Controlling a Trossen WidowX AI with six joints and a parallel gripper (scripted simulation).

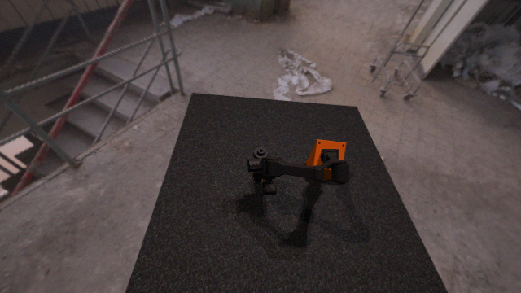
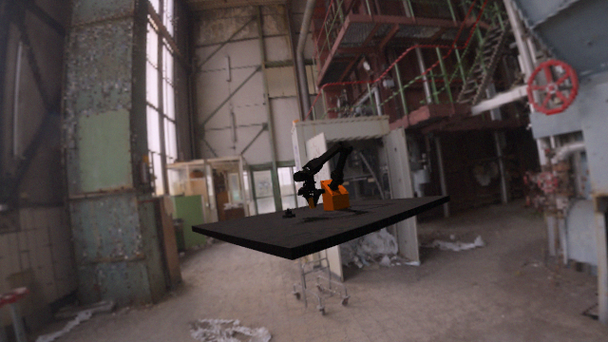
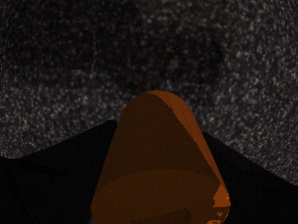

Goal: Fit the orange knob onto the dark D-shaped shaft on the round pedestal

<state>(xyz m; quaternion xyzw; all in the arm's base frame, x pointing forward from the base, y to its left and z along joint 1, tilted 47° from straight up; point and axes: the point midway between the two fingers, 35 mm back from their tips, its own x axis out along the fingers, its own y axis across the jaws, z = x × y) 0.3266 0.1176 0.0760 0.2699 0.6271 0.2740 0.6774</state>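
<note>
Now: the pedestal 24 cm to the right of my gripper tip, 3 cm below it and 2 cm ahead of it. From my gripper tip the other things lie so: orange knob (2 cm above).
</note>
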